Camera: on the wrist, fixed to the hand. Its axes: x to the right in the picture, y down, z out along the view.
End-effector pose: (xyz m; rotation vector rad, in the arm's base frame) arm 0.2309 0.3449 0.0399 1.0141 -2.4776 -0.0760
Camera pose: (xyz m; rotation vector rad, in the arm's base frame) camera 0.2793 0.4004 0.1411 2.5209 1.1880 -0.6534
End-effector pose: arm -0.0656 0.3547 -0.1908 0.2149 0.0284 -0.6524
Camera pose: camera -0.0642 0.4198 -0.2977 0.0671 -0.7247 2.3812
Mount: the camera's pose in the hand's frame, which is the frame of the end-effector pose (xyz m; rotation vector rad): -0.0279 0.0310 -0.1180 0.2056 -0.5007 3.0734
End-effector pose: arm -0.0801 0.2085 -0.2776 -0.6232 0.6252 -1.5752
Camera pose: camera -0.1395 0.2380 -0.3837 0.4291 0.2744 1.3772
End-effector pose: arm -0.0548 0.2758 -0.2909 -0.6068 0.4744 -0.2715
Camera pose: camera -0.1346 0.2542 -0.3848 0.7377 0.3838 2.6181
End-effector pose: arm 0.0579 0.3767 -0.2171 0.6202 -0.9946 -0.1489
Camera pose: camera 0.1344 0.4625 -0.2665 1.2908 1.3389 -2.4904
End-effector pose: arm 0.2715 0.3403 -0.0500 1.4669 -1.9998 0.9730
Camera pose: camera 0.2468 0.4538 -0.0033 1.5486 1.3282 -0.4809
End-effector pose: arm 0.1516 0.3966 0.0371 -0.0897 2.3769 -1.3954
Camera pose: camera 0.1398 0.5168 0.0700 1.7544 -0.0528 0.3026
